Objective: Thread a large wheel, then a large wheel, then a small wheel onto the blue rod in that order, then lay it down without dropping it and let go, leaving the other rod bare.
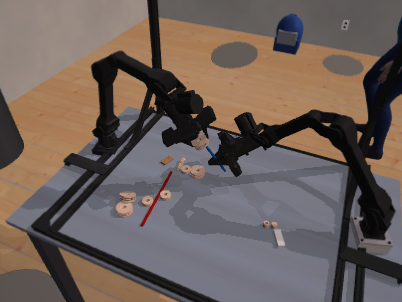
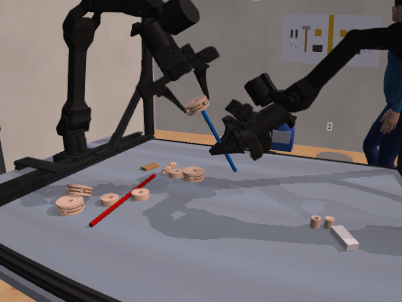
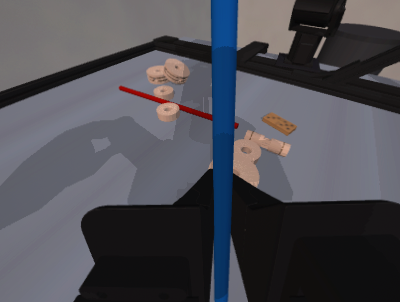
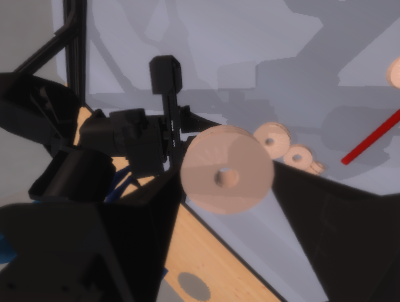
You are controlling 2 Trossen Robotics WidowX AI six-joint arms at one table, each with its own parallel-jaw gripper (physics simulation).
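Seen in the pictures: left gripper, fingertip midpoint: (image 1: 208, 163) (image 2: 210, 153) (image 3: 217, 174); right gripper, fingertip midpoint: (image 1: 200, 142) (image 2: 197, 106) (image 4: 224, 168); left arm's base at its link origin: (image 1: 371, 230); right arm's base at its link origin: (image 1: 108, 144) (image 2: 75, 152) (image 3: 297, 61).
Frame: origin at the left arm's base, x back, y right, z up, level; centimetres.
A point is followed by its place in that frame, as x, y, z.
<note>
My left gripper (image 1: 216, 160) (image 2: 220, 148) {-53.5, 21.1, 2.6} (image 3: 217, 174) {-53.5, 21.1, 2.6} is shut on the blue rod (image 1: 212, 152) {-52.3, 20.9, 8.4} (image 2: 212, 126) {-53.0, 20.5, 9.2} (image 3: 223, 100) {-52.6, 21.0, 8.8}, which slants above the table. My right gripper (image 2: 196, 104) {-56.4, 19.1, 14.1} (image 4: 224, 168) {-56.4, 19.1, 14.1} is shut on a large wheel (image 1: 200, 140) {-56.5, 19.6, 14.4} (image 2: 192, 106) {-57.0, 16.2, 14.4} (image 4: 210, 155) {-55.7, 17.7, 15.6} at the rod's upper end. Whether the rod's tip is inside the hole is hidden. Another large wheel (image 1: 198, 172) {-57.1, 21.0, -2.3} (image 2: 193, 174) {-57.3, 19.6, -2.5} (image 4: 270, 135) {-57.3, 21.3, -2.5} lies below, beside a small wheel (image 1: 185, 169) {-62.5, 23.8, -4.1} (image 4: 295, 151) {-61.5, 22.4, -3.2}. Two large wheels (image 1: 124, 209) {-79.7, 0.5, -2.4} (image 1: 127, 196) {-79.5, 4.3, -0.1} and two small wheels (image 1: 147, 201) {-73.0, 5.0, -3.1} (image 1: 165, 195) {-67.3, 8.4, -3.0} lie left. The bare red rod (image 1: 157, 196) {-70.3, 8.5, -3.6} (image 2: 120, 202) {-70.5, 5.2, -3.8} lies between those small wheels.
A wooden domino (image 1: 167, 160) {-70.2, 27.4, -3.7} (image 2: 149, 166) {-70.4, 27.1, -3.7} and a small wooden cylinder piece (image 1: 181, 163) {-64.3, 25.7, -3.0} (image 3: 267, 143) {-64.1, 26.0, -3.1} lie near the back wheels. Two small pegs (image 2: 315, 222) {-32.7, 0.2, -3.2} (image 2: 329, 222) {-30.2, 0.0, -3.1} and a white block (image 1: 279, 237) {-28.5, -3.7, -3.3} (image 2: 345, 237) {-28.7, -4.5, -3.3} lie at the right. A black frame (image 1: 102, 194) borders the table.
</note>
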